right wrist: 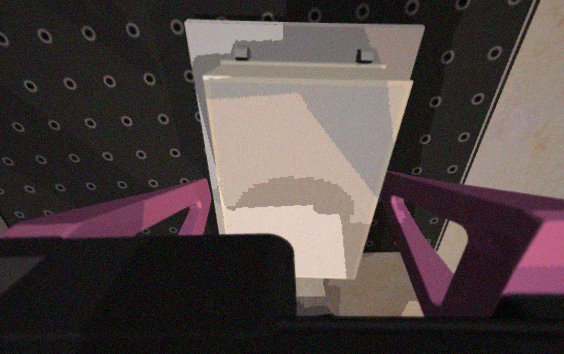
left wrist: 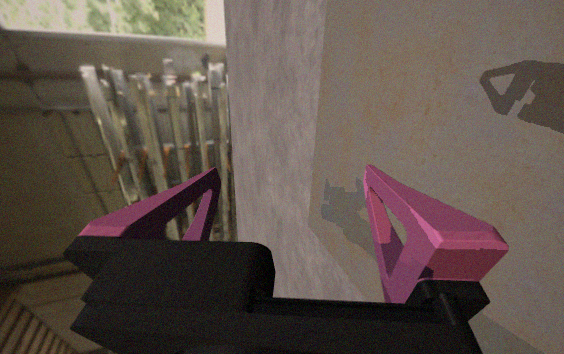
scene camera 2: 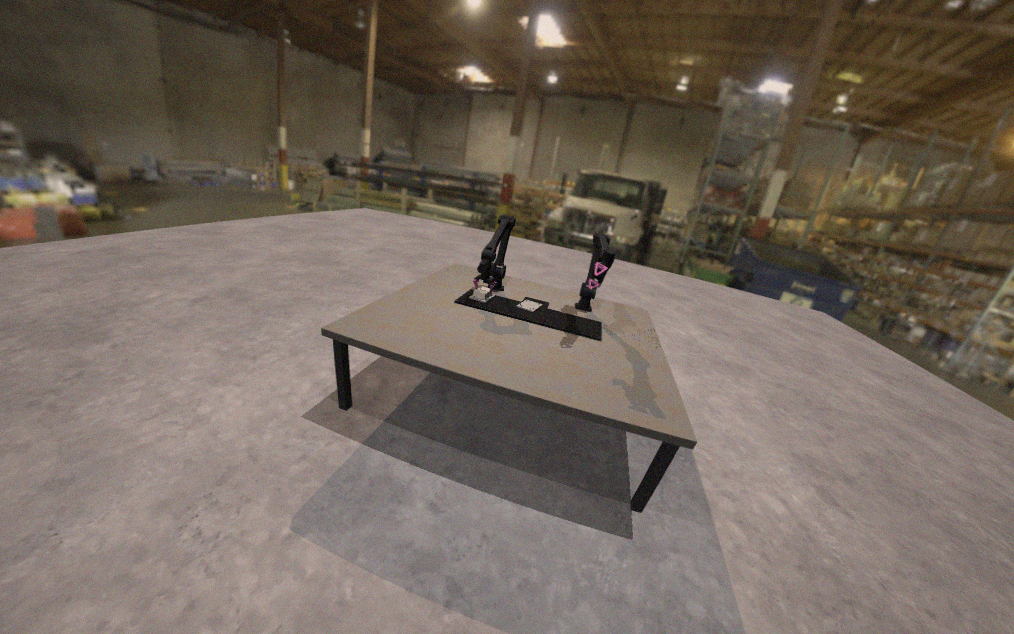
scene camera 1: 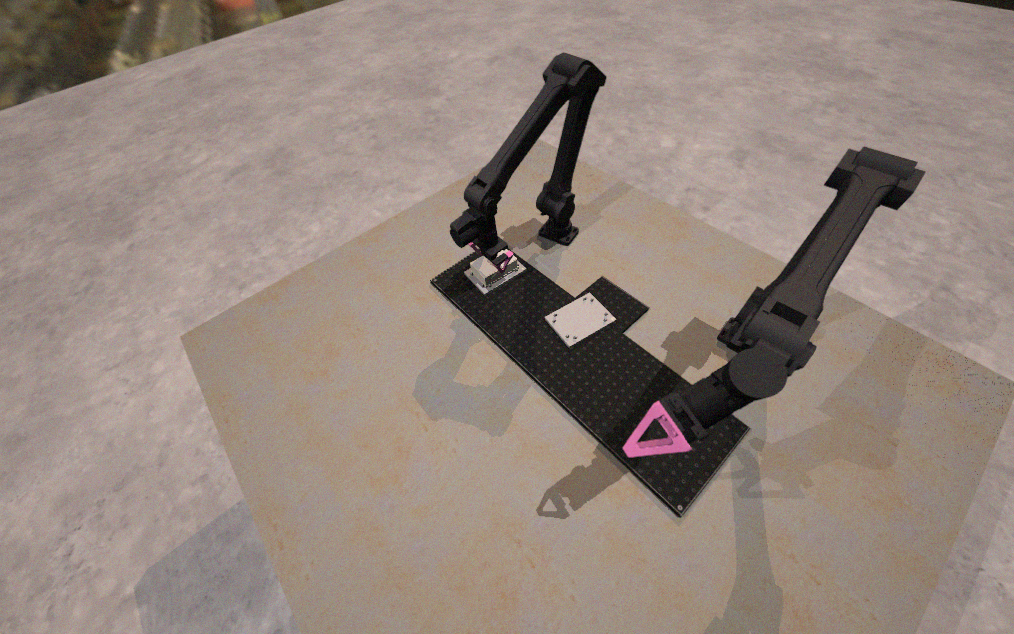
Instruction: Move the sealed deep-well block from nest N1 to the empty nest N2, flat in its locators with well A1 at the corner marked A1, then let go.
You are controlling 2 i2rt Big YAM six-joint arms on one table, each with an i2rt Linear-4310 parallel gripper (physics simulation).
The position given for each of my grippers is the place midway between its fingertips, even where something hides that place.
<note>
My left gripper (scene camera 1: pixel 627 449) is open, holding nothing. My right gripper (scene camera 1: pixel 492 264) is open, with nothing in its grasp. Also in view: a pale block (scene camera 1: pixel 483 269).
The pale block shows as well in the right wrist view (right wrist: pixel 301 149). My left gripper also shows in the left wrist view (left wrist: pixel 289 174). My right gripper also shows in the right wrist view (right wrist: pixel 293 185). The left wrist view does not show the pale block: it is out of frame.
</note>
